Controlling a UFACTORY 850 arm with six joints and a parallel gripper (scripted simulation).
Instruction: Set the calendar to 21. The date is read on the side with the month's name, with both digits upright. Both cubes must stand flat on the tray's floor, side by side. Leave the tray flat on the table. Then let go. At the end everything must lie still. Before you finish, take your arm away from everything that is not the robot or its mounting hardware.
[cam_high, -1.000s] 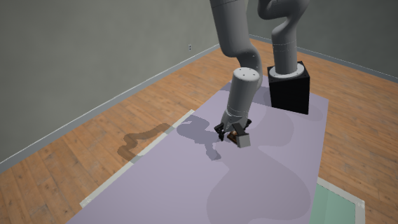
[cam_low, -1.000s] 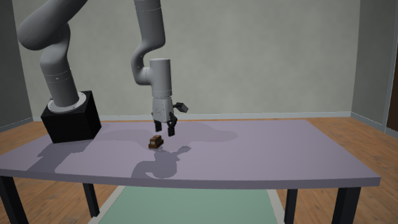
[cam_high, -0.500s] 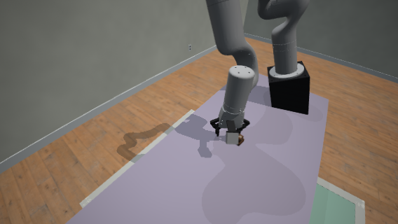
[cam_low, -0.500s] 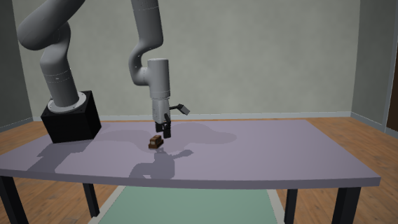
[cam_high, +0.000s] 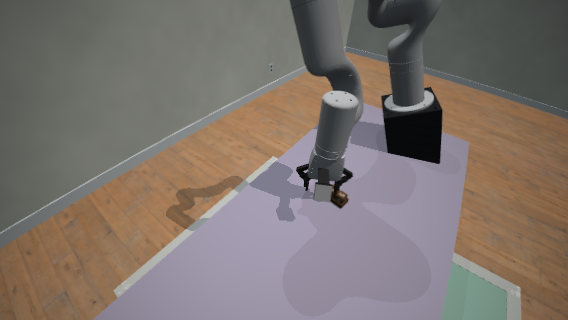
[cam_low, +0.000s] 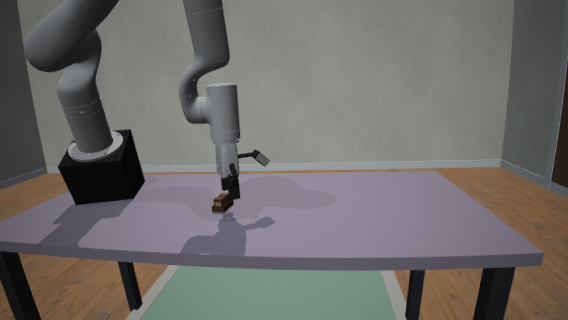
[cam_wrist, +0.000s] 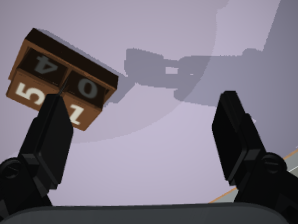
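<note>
The brown cube lies 50 mm below my hand, 40 mm to the left of it and 40 mm behind it. From my hand the other things lie so: digit cube (70 mm to the left, 50 mm below, 30 mm behind); brown tray (60 mm below, 50 mm to the left, 40 mm behind).
</note>
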